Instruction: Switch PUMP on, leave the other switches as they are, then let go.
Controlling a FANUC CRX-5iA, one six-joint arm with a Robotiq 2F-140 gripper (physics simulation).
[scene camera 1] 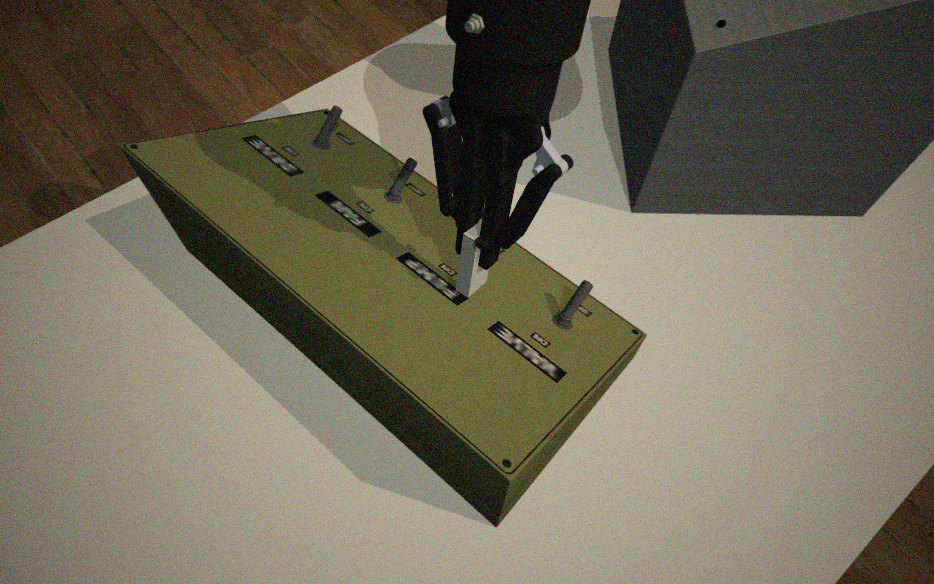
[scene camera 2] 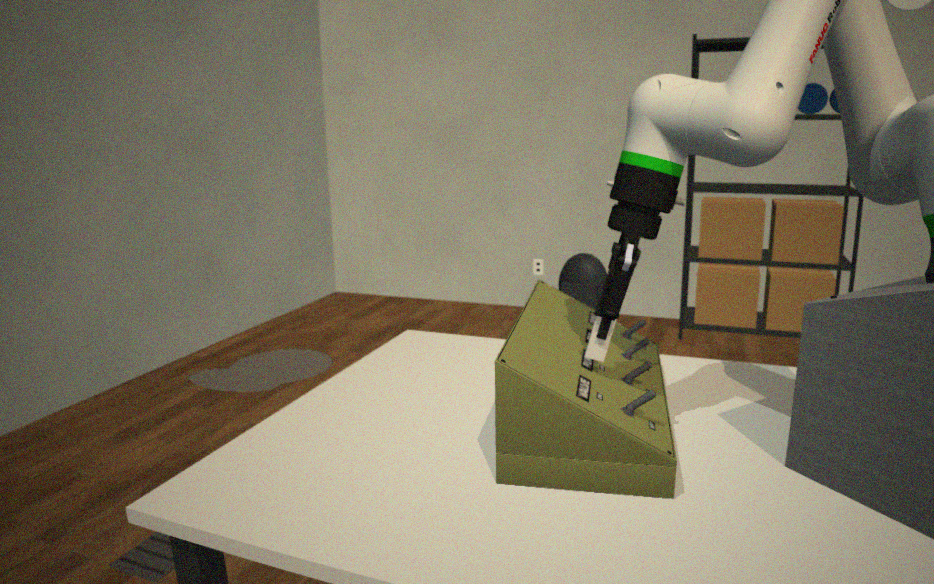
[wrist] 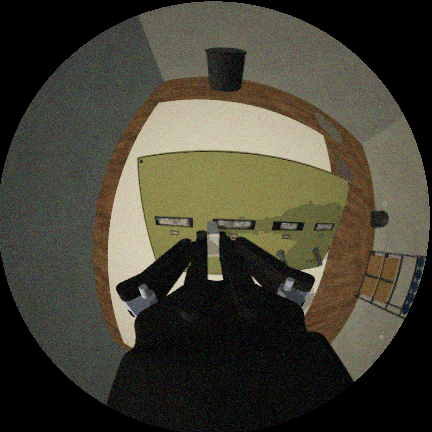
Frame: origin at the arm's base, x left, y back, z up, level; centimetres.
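Seen in the pictures: gripper, fingertip midpoint: [scene camera 1: 471,285] [scene camera 2: 593,358] [wrist: 211,229].
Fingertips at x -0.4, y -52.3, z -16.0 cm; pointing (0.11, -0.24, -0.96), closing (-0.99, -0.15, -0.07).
Note:
Pixels of each thing's top centre, then the offset from my fingertips to it. Level surfaces: height alone.
- PUMP label, middle of its top: [scene camera 1: 432,275] [scene camera 2: 588,357] [wrist: 234,224] dx -4.0, dy -1.4, dz -1.4 cm
- PUMP lever, middle of its top: [scene camera 2: 639,360] dx -4.7, dy +6.7, dz -1.5 cm
- VALVE lever, middle of its top: [scene camera 1: 579,292] [scene camera 2: 641,389] dx +7.2, dy +7.8, dz -1.5 cm
- FAN lever, middle of its top: [scene camera 1: 401,166] [scene camera 2: 637,337] dx -16.7, dy +5.7, dz -1.5 cm
- DRIVE lever, middle of its top: [scene camera 1: 326,113] [scene camera 2: 636,319] dx -28.7, dy +4.7, dz -1.5 cm
- white table, its level: dz -14.7 cm
The olive switch panel [scene camera 1: 289,254] [scene camera 2: 544,426] [wrist: 235,185] stands on the table. My gripper [scene camera 1: 472,265] [scene camera 2: 599,340] [wrist: 211,229] is shut with nothing between its fingers. Its tips are low over the panel at the VALVE-side end of the PUMP label [scene camera 1: 432,278] [wrist: 234,224], on the label side of the lever row. The PUMP lever [scene camera 2: 637,372] leans away from its label, like the others; fingers hide it in scene camera 1. The VALVE lever [scene camera 1: 573,304] [scene camera 2: 639,402], FAN lever [scene camera 1: 400,180] [scene camera 2: 635,348] and DRIVE lever [scene camera 1: 327,126] [scene camera 2: 634,329] lean to their lower-edge side.
A large grey block [scene camera 1: 771,137] [scene camera 2: 867,399] stands on the white table [scene camera 1: 757,413] [scene camera 2: 385,482] beyond the panel's lower edge. A shelf rack [scene camera 2: 771,187] with boxes stands behind. A dark bin [wrist: 226,70] stands on the floor.

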